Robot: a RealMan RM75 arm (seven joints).
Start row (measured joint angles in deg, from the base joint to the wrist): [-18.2, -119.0, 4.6, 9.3, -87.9, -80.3, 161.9]
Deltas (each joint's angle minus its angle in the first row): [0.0, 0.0, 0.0, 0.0, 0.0, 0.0, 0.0]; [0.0, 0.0, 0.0, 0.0, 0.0, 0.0, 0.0]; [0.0, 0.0, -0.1, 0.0, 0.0, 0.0, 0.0]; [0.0, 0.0, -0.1, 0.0, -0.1, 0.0, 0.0]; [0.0, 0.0, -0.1, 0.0, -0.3, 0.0, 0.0]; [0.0, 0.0, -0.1, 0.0, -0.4, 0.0, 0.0]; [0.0, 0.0, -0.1, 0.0, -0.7, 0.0, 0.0]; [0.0, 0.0, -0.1, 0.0, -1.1, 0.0, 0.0]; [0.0, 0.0, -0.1, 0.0, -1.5, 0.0, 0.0]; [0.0, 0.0, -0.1, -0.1, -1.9, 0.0, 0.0]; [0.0, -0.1, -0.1, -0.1, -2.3, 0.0, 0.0]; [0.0, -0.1, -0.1, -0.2, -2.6, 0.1, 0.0]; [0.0, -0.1, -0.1, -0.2, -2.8, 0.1, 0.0]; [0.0, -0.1, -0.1, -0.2, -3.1, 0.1, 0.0]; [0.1, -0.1, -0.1, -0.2, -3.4, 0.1, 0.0]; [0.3, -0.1, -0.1, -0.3, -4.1, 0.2, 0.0]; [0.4, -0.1, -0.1, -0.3, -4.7, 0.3, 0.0]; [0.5, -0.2, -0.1, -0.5, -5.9, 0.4, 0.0]
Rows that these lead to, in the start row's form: [-18.2, -119.0, 4.6, 9.3, -87.9, -80.3, 161.9]; [-18.2, -119.0, 4.6, 9.3, -87.9, -80.3, 161.9]; [-18.2, -119.0, 4.5, 9.3, -87.9, -80.3, 161.9]; [-18.2, -119.0, 4.5, 9.3, -88.0, -80.3, 161.9]; [-18.2, -119.0, 4.5, 9.3, -88.2, -80.3, 161.9]; [-18.2, -119.0, 4.5, 9.3, -88.3, -80.3, 161.9]; [-18.2, -119.0, 4.5, 9.3, -88.6, -80.3, 161.9]; [-18.2, -119.0, 4.5, 9.3, -89.0, -80.3, 161.9]; [-18.2, -119.0, 4.5, 9.3, -89.4, -80.3, 161.9]; [-18.2, -119.0, 4.5, 9.2, -89.8, -80.3, 161.9]; [-18.2, -119.1, 4.5, 9.2, -90.2, -80.3, 161.9]; [-18.2, -119.1, 4.5, 9.1, -90.5, -80.2, 161.9]; [-18.2, -119.1, 4.5, 9.1, -90.7, -80.2, 161.9]; [-18.2, -119.1, 4.5, 9.1, -91.0, -80.2, 161.9]; [-18.1, -119.1, 4.5, 9.1, -91.3, -80.2, 161.9]; [-17.9, -119.1, 4.5, 9.0, -92.0, -80.1, 161.9]; [-17.8, -119.1, 4.5, 9.0, -92.6, -80.0, 161.9]; [-17.7, -119.2, 4.5, 8.8, -93.8, -79.9, 161.9]
